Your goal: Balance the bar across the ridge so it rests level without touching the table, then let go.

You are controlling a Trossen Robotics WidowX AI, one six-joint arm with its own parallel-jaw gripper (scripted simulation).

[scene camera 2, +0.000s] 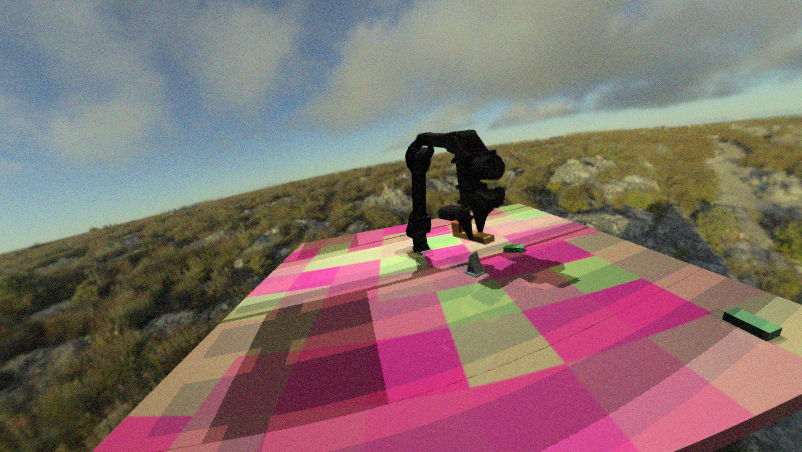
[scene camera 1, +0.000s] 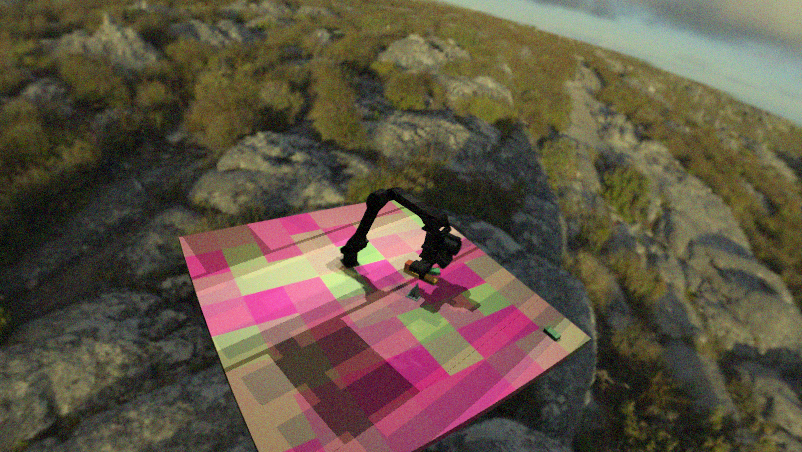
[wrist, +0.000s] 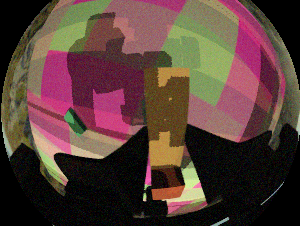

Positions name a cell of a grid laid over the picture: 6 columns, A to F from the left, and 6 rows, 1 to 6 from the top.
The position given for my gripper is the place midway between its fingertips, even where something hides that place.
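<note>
What I can see here is my gripper (scene camera 2: D4), (scene camera 1: D4) and (wrist: D4), so my gripper is visible in those views together.
</note>
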